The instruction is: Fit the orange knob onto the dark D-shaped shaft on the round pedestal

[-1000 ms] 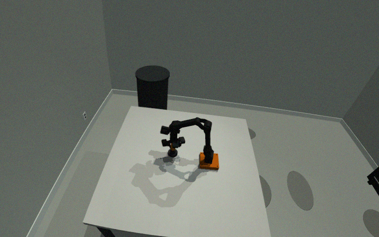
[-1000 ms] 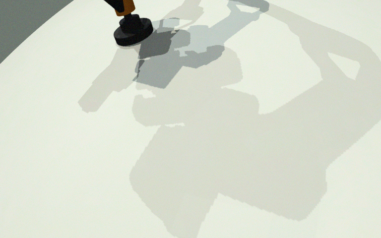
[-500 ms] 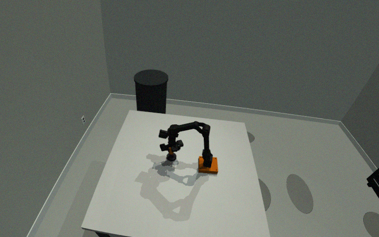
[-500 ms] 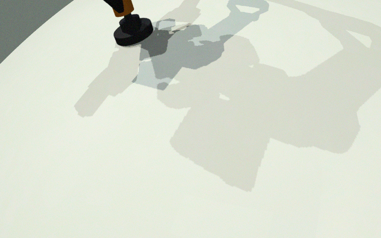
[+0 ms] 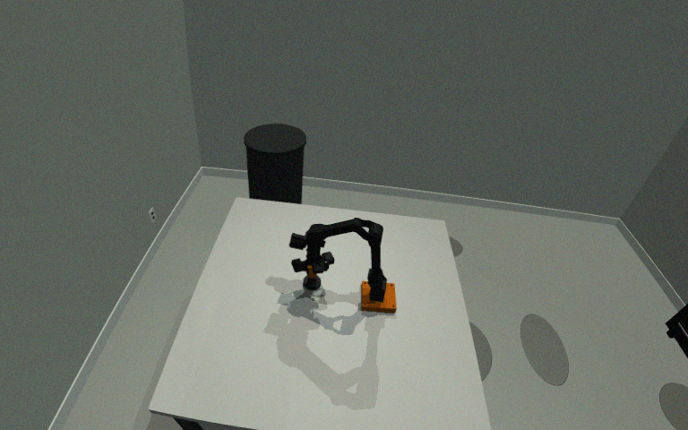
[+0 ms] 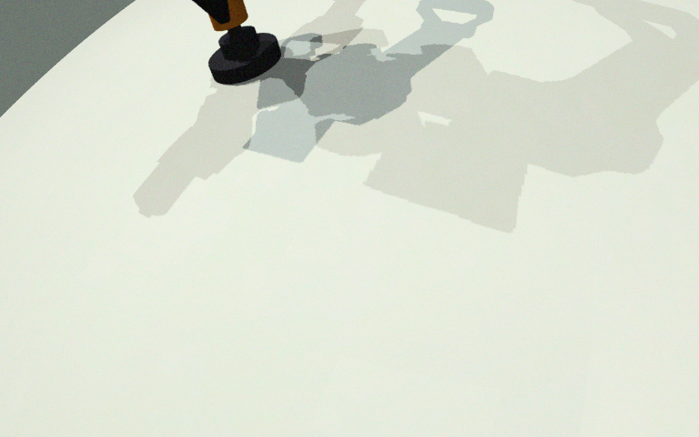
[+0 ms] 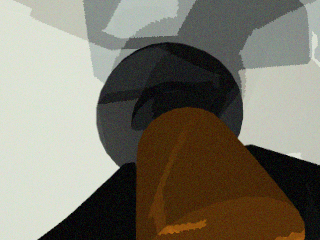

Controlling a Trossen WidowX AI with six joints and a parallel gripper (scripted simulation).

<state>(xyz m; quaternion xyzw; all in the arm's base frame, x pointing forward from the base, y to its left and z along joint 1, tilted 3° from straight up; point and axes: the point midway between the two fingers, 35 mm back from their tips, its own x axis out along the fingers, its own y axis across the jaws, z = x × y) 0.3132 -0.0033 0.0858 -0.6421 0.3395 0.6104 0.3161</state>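
My gripper tip is now 20 mm below the orange knob. Also, from my gripper tip: dark round pedestal: 40 mm below.
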